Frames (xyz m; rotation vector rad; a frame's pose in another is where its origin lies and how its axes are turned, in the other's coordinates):
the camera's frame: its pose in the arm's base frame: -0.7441 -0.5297 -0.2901 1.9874 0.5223 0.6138
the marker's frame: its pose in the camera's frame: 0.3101 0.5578 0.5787 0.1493 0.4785 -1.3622
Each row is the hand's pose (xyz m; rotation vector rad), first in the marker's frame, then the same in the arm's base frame.
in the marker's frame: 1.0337 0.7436 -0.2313 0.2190 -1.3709 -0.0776
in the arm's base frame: -0.0074 0.2982 -0.1026 0.8572 0.7963 -0.7357
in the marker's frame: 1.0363 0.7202 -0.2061 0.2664 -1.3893 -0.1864
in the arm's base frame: -0.0062 0.2793 -0.1314 0.7824 0.8247 -0.8258
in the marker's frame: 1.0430 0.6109 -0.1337 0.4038 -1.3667 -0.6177
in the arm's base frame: -0.0306 0.1997 -0.2329 0.4691 0.9859 -1.1077
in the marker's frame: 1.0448 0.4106 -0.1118 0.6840 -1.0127 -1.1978
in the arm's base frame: -0.1501 0.0779 -0.3401 0.0689 1.4156 -1.4973
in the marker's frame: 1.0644 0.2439 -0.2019 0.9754 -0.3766 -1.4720
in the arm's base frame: -0.3297 0.0215 -0.3692 -0.1119 2.0231 -1.7614
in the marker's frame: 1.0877 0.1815 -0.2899 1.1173 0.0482 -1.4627
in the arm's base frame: -0.4389 0.0282 -0.3542 -0.0811 2.4350 -1.8278
